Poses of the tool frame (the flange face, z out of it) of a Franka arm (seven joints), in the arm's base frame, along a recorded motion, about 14 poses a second.
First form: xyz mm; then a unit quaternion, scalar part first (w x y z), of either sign.
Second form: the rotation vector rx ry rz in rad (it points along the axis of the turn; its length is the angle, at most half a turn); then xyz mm. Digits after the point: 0 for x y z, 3 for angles.
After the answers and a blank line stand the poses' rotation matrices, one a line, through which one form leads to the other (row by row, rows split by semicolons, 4 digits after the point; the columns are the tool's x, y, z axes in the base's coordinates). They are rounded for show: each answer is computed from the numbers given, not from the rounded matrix.
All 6 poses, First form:
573 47 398 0.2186 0.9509 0.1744 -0.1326
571 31 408 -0.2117 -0.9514 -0.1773 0.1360
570 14 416 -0.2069 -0.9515 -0.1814 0.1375
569 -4 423 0.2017 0.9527 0.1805 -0.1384
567 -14 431 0.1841 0.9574 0.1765 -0.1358
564 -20 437 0.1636 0.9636 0.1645 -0.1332
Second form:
2.632 0.483 -0.367 573 47 398
2.643 0.493 -0.378 571 31 408
2.650 0.505 -0.383 570 14 416
2.661 0.504 -0.387 569 -4 423
2.699 0.498 -0.383 567 -14 431
2.747 0.469 -0.380 564 -20 437

0.9040 0.3896 -0.1759; 0.2737 -0.8436 -0.4620; -0.3284 0.3695 -0.8693
0.9001 0.3950 -0.1837; 0.2798 -0.8475 -0.4511; -0.3339 0.3546 -0.8734
0.8964 0.4021 -0.1866; 0.2883 -0.8486 -0.4436; -0.3367 0.3439 -0.8766
0.8965 0.3997 -0.1909; 0.2881 -0.8535 -0.4343; -0.3365 0.3343 -0.8803
0.9008 0.3879 -0.1950; 0.2879 -0.8699 -0.4004; -0.3250 0.3045 -0.8953
0.9104 0.3606 -0.2029; 0.2734 -0.8924 -0.3591; -0.3105 0.2714 -0.9110

